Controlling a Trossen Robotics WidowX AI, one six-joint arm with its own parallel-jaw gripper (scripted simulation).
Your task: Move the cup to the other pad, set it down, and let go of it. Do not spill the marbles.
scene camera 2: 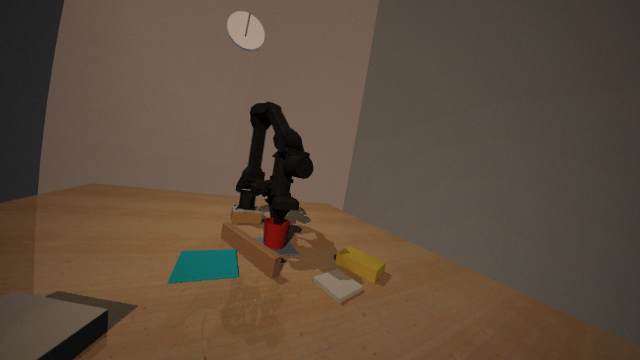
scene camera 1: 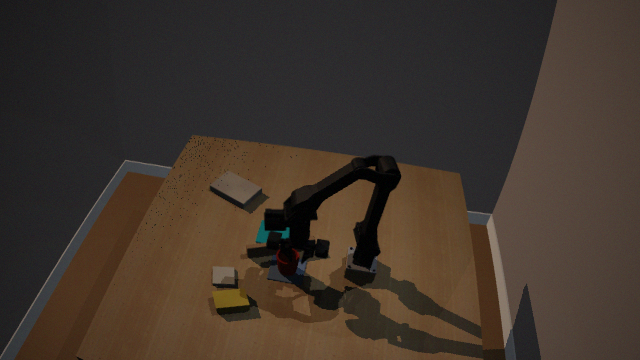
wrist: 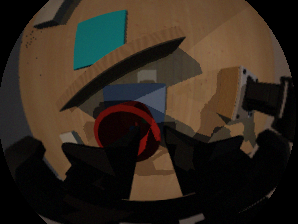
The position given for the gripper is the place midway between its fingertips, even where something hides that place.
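Gripper (scene camera 2: 274, 225), also in scene camera 1 (scene camera 1: 296, 262) and the wrist view (wrist: 151, 129). Yellow block (scene camera 2: 364, 265), also in scene camera 1 (scene camera 1: 233, 300); wrist view misses it, hidden by the gripper. Teal pad (scene camera 2: 192, 266), wrist view too (wrist: 95, 37). Grey slab (scene camera 1: 230, 186). Wooden bar (scene camera 2: 264, 258).
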